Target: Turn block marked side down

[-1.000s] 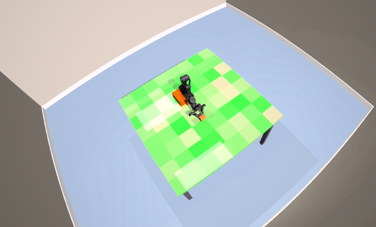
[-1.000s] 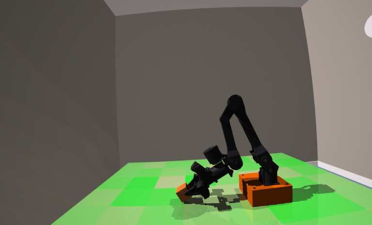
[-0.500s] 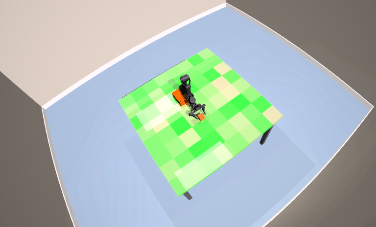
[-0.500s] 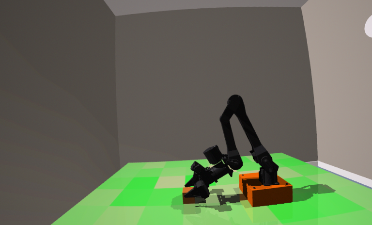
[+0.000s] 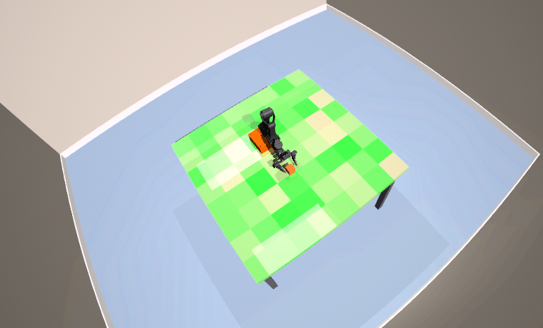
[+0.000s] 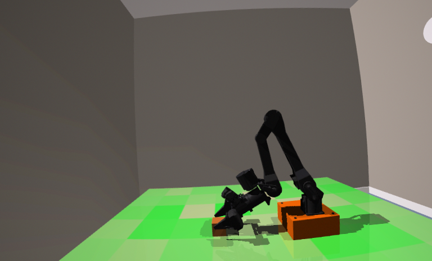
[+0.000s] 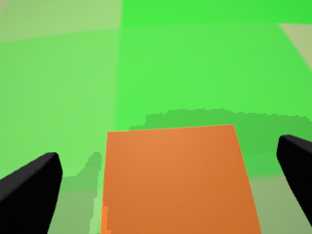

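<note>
The orange block lies 3 cm behind my gripper tip and 2 cm below it.
</note>
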